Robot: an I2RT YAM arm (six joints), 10 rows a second.
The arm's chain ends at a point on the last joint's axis. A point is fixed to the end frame.
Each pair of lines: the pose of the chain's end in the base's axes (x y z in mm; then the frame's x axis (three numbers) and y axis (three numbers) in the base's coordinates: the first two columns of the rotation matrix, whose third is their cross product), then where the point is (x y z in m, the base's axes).
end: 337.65, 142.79, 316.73, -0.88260, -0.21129, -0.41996, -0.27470, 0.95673, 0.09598
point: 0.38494 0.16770 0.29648
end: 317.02, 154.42, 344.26, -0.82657, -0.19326, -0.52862, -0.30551, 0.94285, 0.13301
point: 0.36565 0.18146 0.33117
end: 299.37, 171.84, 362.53, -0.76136, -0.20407, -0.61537, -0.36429, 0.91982, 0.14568
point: 0.34759 0.20172 0.35553
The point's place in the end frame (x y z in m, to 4 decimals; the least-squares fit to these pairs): -0.0385 0.0089 0.0413
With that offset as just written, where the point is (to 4 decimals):
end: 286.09, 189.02, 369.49, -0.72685, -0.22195, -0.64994, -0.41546, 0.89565, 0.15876
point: 0.3330 0.2215 0.3652
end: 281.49, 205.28, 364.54, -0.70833, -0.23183, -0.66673, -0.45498, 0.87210, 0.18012
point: 0.3270 0.2398 0.3619
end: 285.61, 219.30, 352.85, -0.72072, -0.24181, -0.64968, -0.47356, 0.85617, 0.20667
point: 0.3301 0.2551 0.3495
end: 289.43, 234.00, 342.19, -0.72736, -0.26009, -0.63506, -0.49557, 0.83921, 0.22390
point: 0.3326 0.2712 0.3381
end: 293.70, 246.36, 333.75, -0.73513, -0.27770, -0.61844, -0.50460, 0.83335, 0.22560
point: 0.3362 0.2842 0.3285
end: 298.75, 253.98, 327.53, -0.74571, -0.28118, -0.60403, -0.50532, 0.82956, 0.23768
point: 0.3409 0.2921 0.3215
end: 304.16, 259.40, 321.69, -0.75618, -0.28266, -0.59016, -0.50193, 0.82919, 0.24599
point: 0.3461 0.2976 0.3148
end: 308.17, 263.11, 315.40, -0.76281, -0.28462, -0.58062, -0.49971, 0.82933, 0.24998
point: 0.3500 0.3013 0.3080
